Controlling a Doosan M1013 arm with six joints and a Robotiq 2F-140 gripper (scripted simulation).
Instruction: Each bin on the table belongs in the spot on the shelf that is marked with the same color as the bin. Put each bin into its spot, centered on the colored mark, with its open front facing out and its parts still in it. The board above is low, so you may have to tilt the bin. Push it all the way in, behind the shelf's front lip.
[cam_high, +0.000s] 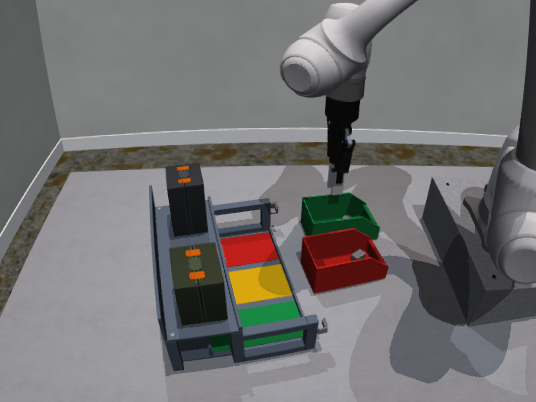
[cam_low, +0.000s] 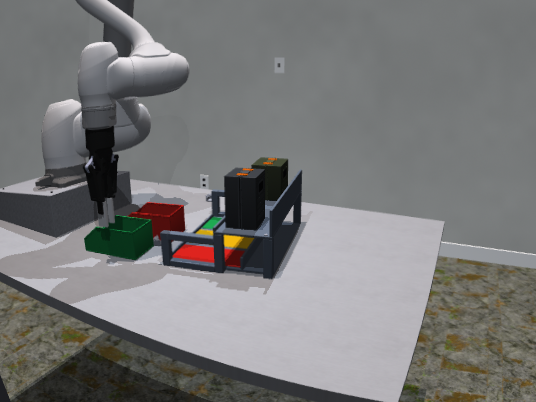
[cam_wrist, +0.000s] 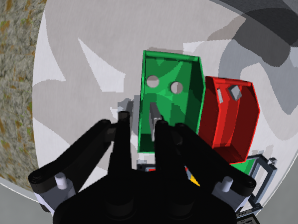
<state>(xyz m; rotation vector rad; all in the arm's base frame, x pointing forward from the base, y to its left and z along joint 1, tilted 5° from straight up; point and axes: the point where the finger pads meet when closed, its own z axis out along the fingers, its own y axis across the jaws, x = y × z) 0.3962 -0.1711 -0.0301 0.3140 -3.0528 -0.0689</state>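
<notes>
Right now my hand is 1 cm past the green bin, 5 cm to the right of it and 8 cm above it. Also, from my hand: red bin (1 cm behind, 19 cm to the left, 8 cm below).
</notes>
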